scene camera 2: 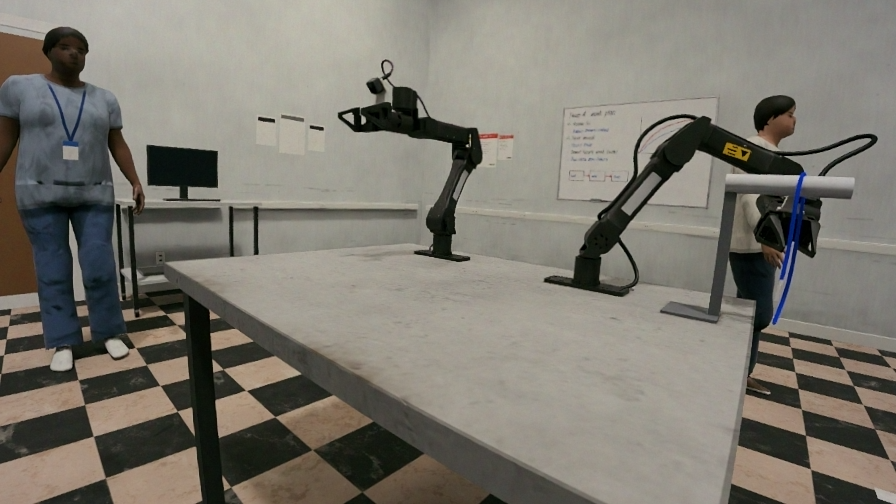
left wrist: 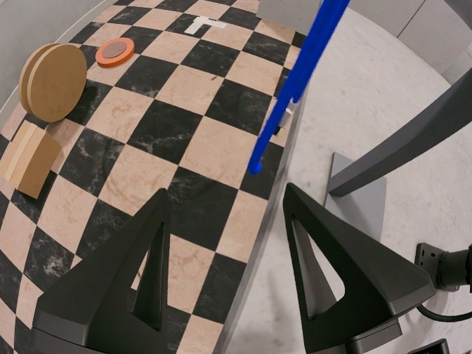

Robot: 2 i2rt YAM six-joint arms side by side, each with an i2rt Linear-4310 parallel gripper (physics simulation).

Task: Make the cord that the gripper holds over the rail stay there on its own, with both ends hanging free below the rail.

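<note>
The blue cord (scene camera 2: 800, 186) (left wrist: 295, 75) lies over the pale horizontal rail (scene camera 2: 751, 183), with both strands hanging below it close together. One strand ends in a pale tip (left wrist: 286, 117); the other reaches lower. My left gripper (scene camera 2: 797, 252) (left wrist: 226, 195) is open below the rail, with its fingers well apart. In the left wrist view the cord's strands hang beyond the fingertips, not between them. In scene camera 2 the strands pass in front of the left gripper. My right gripper (scene camera 2: 348, 120) is open and empty, raised far from the rail.
The rail's grey post (scene camera 2: 722, 257) (left wrist: 410, 137) rises from a flat base (scene camera 2: 686, 309) near the edge of the table (scene camera 2: 438, 351). The left arm reaches behind the rail. One person (scene camera 2: 745, 219) stands behind the rail, another (scene camera 2: 65, 144) at the far left.
</note>
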